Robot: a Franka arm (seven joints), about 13 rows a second.
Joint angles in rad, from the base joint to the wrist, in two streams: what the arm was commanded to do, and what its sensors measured. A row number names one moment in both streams.
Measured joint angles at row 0:
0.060 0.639 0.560 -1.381 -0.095 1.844 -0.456
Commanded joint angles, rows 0 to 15:
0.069 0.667 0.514 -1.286 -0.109 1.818 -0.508
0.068 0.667 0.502 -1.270 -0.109 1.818 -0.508
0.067 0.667 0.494 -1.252 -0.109 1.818 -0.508
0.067 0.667 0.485 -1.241 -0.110 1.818 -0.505
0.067 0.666 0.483 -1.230 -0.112 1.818 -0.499
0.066 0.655 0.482 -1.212 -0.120 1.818 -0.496
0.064 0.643 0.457 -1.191 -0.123 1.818 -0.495
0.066 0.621 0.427 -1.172 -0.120 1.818 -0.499
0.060 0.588 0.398 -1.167 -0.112 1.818 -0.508
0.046 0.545 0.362 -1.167 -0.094 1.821 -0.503
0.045 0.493 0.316 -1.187 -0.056 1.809 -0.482
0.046 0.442 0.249 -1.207 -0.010 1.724 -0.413
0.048 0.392 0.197 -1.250 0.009 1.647 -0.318
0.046 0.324 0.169 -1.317 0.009 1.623 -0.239
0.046 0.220 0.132 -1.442 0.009 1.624 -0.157
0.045 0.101 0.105 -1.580 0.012 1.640 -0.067
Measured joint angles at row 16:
0.037 0.341 0.157 -1.276 -0.007 1.603 -0.232
